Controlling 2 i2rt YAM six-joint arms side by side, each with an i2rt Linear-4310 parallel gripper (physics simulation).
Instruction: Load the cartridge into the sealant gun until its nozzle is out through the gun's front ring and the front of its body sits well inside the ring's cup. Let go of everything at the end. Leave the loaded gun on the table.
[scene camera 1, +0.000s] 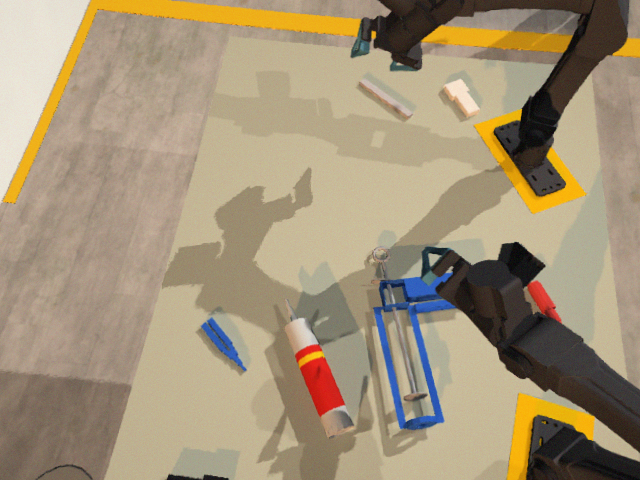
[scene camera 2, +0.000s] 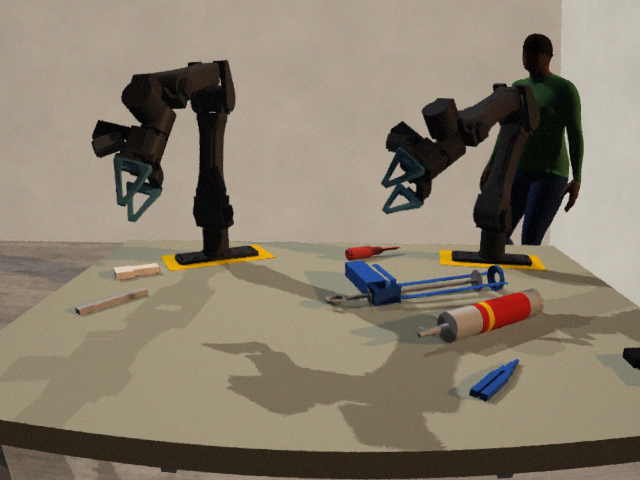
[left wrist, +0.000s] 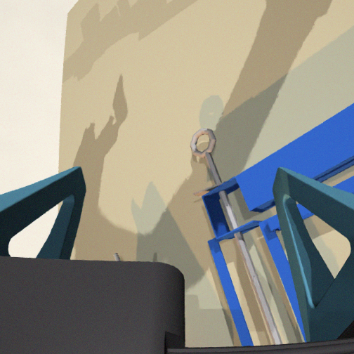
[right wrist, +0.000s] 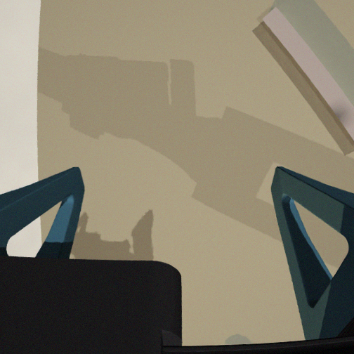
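Pixels of known places: left gripper, fingertip midpoint: (scene camera 1: 442, 262) (scene camera 2: 383, 199); right gripper, fingertip midpoint: (scene camera 1: 371, 61) (scene camera 2: 126, 214); left arm's base at its link origin: (scene camera 1: 548, 479) (scene camera 2: 491, 260); right arm's base at its link origin: (scene camera 1: 527, 158) (scene camera 2: 216, 257).
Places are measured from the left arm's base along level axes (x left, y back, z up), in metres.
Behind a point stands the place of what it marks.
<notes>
The blue sealant gun (scene camera 1: 388, 356) {x -0.115, y -0.308, z 0.023 m} (scene camera 2: 371, 279) {x -0.266, y -0.299, z 0.031 m} (left wrist: 295, 167) lies flat on the table. Its front ring (scene camera 1: 422, 423) {x -0.011, y -0.225, z 0.047 m} (scene camera 2: 490, 276) {x -0.024, y -0.202, z 0.022 m} holds no cartridge. Its plunger rod (scene camera 1: 402, 341) {x -0.150, y -0.290, z 0.024 m} (left wrist: 252, 270) runs along the frame, with the disc (scene camera 1: 415, 396) {x -0.056, y -0.245, z 0.031 m} (scene camera 2: 476, 280) {x -0.058, y -0.249, z 0.026 m} near that ring. The red and white cartridge (scene camera 1: 318, 377) {x -0.031, y -0.419, z 0.050 m} (scene camera 2: 509, 312) {x -0.015, y -0.433, z 0.033 m} lies beside the gun, nozzle pointing toward the handle end; its nozzle tip (left wrist: 117, 257) peeks into the left wrist view. My left gripper (scene camera 1: 425, 268) (scene camera 2: 384, 197) {x -0.251, y -0.263, z 0.183 m} (left wrist: 179, 177) is open and empty above the gun's handle end. My right gripper (scene camera 1: 374, 62) {x -0.665, y -0.504, z 0.183 m} (scene camera 2: 127, 212) {x -0.665, y -0.504, z 0.183 m} (right wrist: 177, 177) is open and empty, high above the table.
A blue pointed tool (scene camera 1: 223, 343) {x -0.048, y -0.617, z 0.010 m} (scene camera 2: 494, 379) {x -0.055, y -0.621, z 0.006 m} lies beyond the cartridge. A red screwdriver (scene camera 1: 543, 301) {x -0.312, y -0.051, z 0.026 m} (scene camera 2: 364, 252) {x -0.311, y -0.060, z 0.017 m} lies near the handle. A thin bar (scene camera 1: 385, 98) {x -0.733, y -0.473, z 0.010 m} (scene camera 2: 112, 301) {x -0.732, y -0.482, z 0.007 m} (right wrist: 312, 70) and a pale block (scene camera 1: 461, 98) {x -0.781, y -0.301, z 0.015 m} (scene camera 2: 136, 271) {x -0.781, y -0.310, z 0.011 m} lie near the right arm. A person stands behind.
</notes>
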